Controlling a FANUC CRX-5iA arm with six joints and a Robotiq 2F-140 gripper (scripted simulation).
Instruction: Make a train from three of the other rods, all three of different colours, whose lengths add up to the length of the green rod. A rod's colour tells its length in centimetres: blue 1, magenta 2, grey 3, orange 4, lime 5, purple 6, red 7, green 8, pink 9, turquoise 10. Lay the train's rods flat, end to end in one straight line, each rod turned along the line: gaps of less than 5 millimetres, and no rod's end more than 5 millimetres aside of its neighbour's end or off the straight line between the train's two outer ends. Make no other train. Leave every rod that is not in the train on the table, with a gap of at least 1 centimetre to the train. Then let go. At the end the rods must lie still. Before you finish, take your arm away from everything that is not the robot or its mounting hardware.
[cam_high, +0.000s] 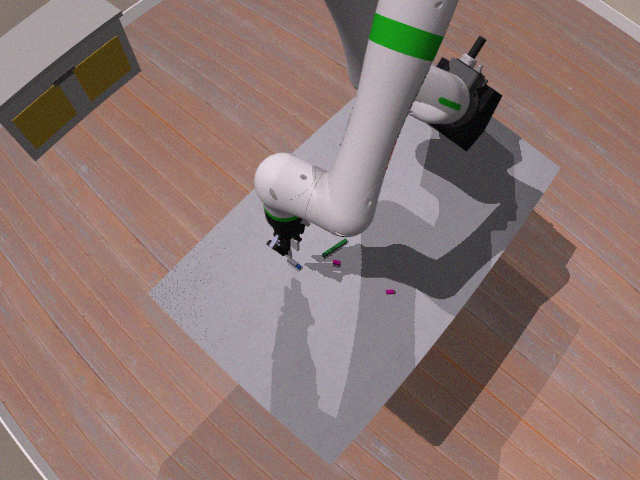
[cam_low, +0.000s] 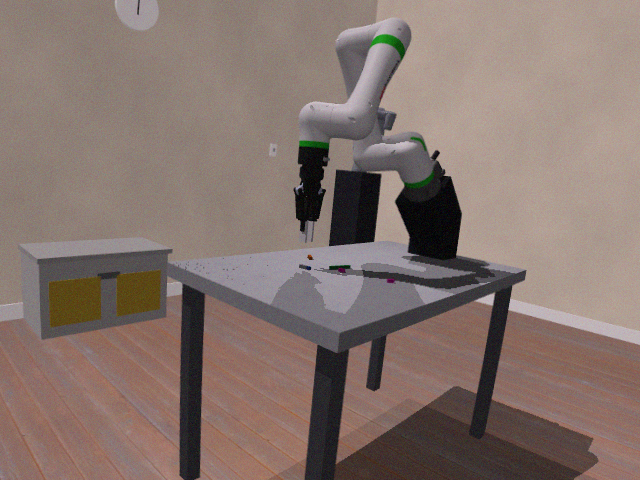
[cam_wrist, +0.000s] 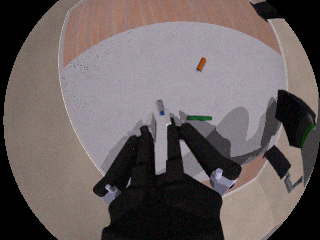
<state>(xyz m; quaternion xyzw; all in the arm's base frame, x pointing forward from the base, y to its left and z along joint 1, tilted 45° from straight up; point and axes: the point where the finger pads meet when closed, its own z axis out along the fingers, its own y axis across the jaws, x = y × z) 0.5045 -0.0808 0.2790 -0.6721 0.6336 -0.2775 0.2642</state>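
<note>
Right now my hand is 130 mm past the orange rod, 100 mm to the left of it and 110 mm above it. Round my hand: small blue rod (20 mm to the left, 110 mm below); grey rod (110 mm below); green rod (110 mm behind, 60 mm to the left, 110 mm below).
</note>
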